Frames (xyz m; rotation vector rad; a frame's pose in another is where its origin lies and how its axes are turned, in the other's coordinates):
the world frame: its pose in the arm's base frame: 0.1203 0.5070 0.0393 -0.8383 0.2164 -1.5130
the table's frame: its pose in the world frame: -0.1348 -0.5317 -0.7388 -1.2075 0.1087 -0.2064
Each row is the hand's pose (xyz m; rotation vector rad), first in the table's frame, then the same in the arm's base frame.
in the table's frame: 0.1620 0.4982 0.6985 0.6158 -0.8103 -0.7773
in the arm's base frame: -0.2521 -0.0541 -0.7077 -2.1308 -0.3322 -1.1269
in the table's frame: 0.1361 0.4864 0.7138 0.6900 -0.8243 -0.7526
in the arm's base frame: -0.2325 -0.0293 -0.7145 -2.0578 -0.3699 -1.1198
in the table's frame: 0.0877 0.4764 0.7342 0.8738 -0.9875 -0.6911
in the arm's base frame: -0.2074 0.0130 -0.7353 -1.8958 -0.5113 -0.9565
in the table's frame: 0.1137 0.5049 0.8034 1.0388 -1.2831 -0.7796
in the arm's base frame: -0.1513 -0.0363 -0.7616 -1.8134 -0.8110 -0.6756
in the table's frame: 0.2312 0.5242 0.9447 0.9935 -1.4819 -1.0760
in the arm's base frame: -0.0288 -0.1742 -0.7503 -1.9428 -1.1192 -0.4796
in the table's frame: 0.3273 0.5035 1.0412 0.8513 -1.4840 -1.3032
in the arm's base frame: 0.0639 -0.2661 -0.7063 -2.1240 -1.2567 -0.4526
